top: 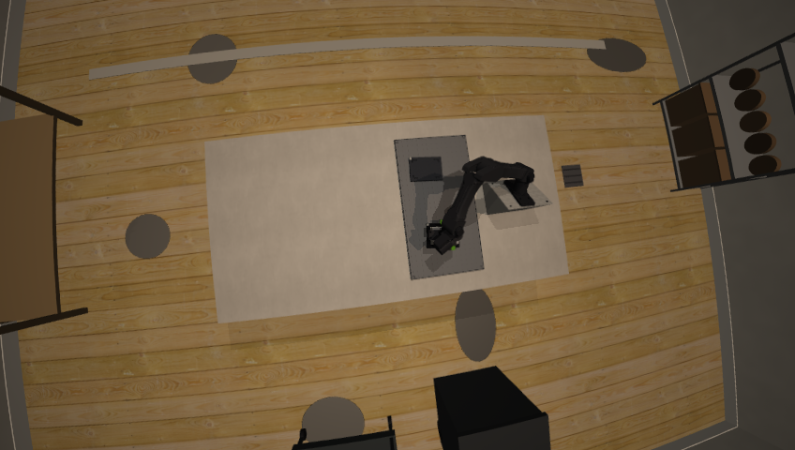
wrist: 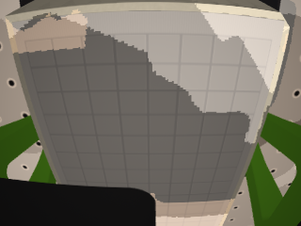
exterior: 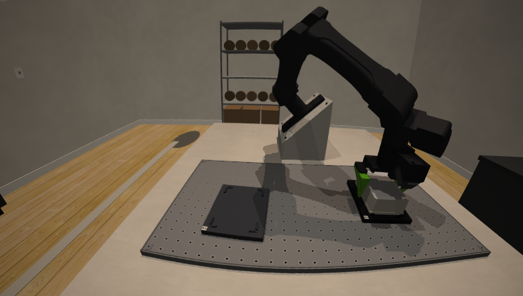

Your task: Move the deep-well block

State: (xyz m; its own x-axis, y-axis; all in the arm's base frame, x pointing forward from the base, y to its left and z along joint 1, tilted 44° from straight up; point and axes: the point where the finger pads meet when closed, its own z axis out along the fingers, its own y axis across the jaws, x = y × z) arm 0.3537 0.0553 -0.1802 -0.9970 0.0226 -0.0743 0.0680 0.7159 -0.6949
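Right now the pale grey 96-well deep-well block is 1 cm above my hand. The rest, counted from my hand: black plate nest N2 (6 cm ahead, 34 cm to the right, 1 cm below); then A1 label (7 cm ahead, 6 cm to the right, 1 cm below); then black plate nest N1 (1 cm below).
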